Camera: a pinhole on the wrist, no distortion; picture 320 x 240 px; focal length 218.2 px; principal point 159.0 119.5 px. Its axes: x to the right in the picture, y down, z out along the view. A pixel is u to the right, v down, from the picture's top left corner.
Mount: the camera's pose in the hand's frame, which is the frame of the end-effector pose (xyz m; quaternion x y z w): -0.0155 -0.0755 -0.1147 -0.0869 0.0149 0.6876 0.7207
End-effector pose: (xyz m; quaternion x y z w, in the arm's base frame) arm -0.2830 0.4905 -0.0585 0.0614 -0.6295 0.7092 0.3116
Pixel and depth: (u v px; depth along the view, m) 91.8 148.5 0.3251
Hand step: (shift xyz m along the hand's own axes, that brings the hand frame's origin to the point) -0.0957 -0.1254 0.2149
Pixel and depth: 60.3 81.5 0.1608
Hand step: -0.0074 -0.1251 0.0568
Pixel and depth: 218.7 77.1 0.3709
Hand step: 0.0252 0.0760 0.2437
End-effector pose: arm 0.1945 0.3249 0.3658 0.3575 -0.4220 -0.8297 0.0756
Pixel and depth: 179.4 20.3 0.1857
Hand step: 0.0511 -0.0346 0.0745
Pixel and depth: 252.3 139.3 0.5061
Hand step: -0.0991 0.2140 0.3482
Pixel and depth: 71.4 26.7 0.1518
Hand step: 0.0305 -0.1162 0.0501
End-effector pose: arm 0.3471 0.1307 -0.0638 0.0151 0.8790 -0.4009 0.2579
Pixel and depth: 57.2 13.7 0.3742
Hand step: 0.1187 -0.2007 0.2973
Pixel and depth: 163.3 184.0 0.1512
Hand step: -0.0746 -0.0488 0.0290
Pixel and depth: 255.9 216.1 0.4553
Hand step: -0.2495 0.1987 0.2839
